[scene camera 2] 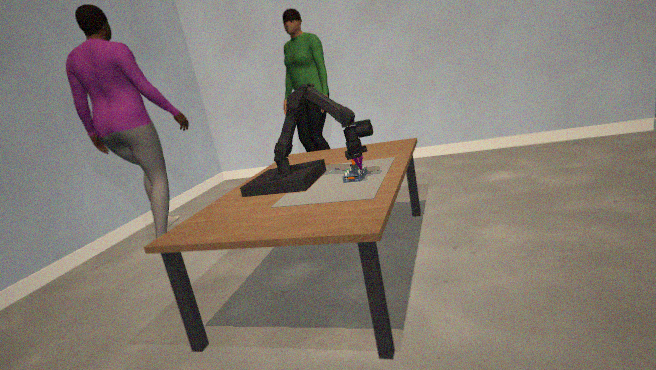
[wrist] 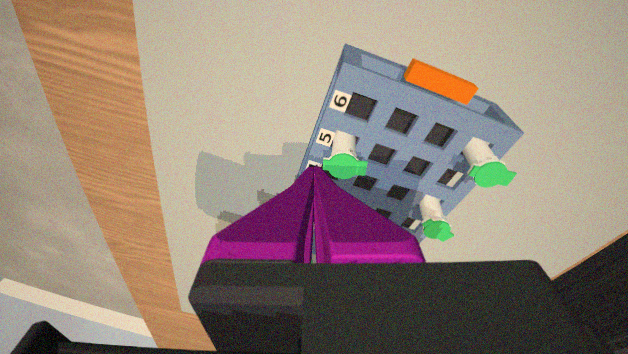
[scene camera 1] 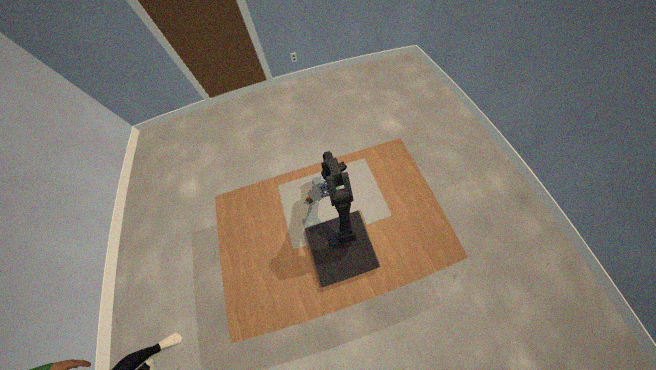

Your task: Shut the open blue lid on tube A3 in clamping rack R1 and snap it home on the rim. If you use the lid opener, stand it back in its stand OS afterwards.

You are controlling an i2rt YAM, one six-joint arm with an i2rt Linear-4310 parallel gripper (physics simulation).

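Frame: origin at the arm's base, x ahead, y left, z up, level; centimetres.
Seen in the pictures: gripper, fingertip midpoint: (scene camera 2: 361, 169) (wrist: 314, 177); arm's base at its link origin: (scene camera 2: 285, 173) (scene camera 1: 346, 239).
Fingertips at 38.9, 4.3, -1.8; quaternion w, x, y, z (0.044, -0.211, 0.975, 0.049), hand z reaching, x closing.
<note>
Offsets run from my fingertips to a thing's top centre, as dx, dy, dz. "pt": to the spot under its first point. Level surfaces: height alone.
My gripper (wrist: 314, 177) (scene camera 2: 359, 167) is shut with nothing between its magenta fingers. It points down at the rack's label side, its tips covering part of the rack near row 4 in the wrist view. The blue clamping rack {-3.8, +0.2, +2.6} (wrist: 381, 94) (scene camera 2: 356, 175) (scene camera 1: 324, 189) stands on the grey mat. Tube A3 and its blue lid do not show in the wrist view; the fingers hide that part, so the lid's state cannot be told. A small orange item {-9.8, +14.4, +4.6} (scene camera 1: 309, 199) (scene camera 2: 353, 162), possibly the lid opener, is beside the rack.
Tubes with green lids (wrist: 345, 166) (wrist: 492, 175) (wrist: 437, 230) stand in the rack, one close to the fingertips. An orange block {pt -2.8, -6.2, -1.5} (wrist: 440, 81) is on the rack's end. The dark arm base (scene camera 1: 342, 250) (scene camera 2: 283, 178) stands on the wooden table {dz -4.2} (scene camera 2: 280, 220). Two people stand beyond the table.
</note>
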